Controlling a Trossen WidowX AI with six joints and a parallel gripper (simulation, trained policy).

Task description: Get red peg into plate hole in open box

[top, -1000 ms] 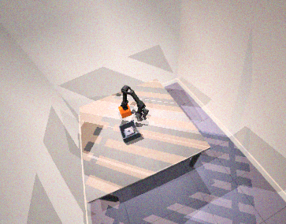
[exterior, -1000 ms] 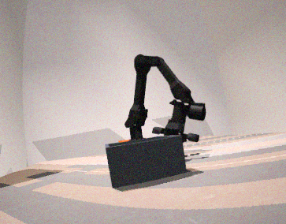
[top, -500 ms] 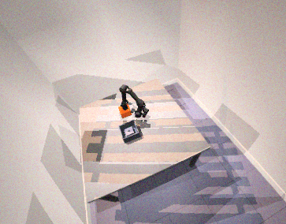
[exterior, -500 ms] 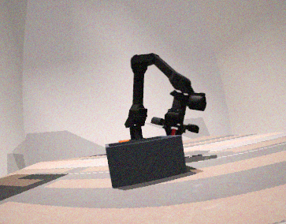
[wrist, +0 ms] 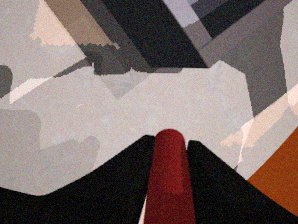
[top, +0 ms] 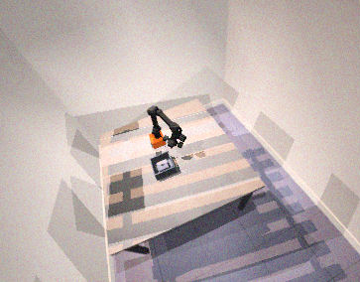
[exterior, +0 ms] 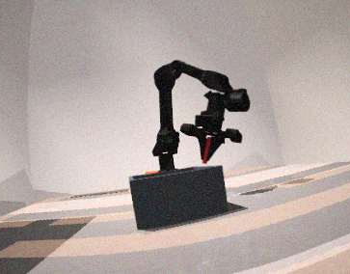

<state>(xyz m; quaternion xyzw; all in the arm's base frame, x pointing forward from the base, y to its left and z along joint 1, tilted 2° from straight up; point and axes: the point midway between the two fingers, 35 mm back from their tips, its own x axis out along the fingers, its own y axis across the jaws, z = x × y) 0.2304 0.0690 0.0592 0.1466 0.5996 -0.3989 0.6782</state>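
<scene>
Now: gripper tip 140 mm to the left of the dark box, 100 mm short of it and 80 mm above it. The rest, counted from my gripper tip: red peg (30 mm above, 10 mm to the left).
</scene>
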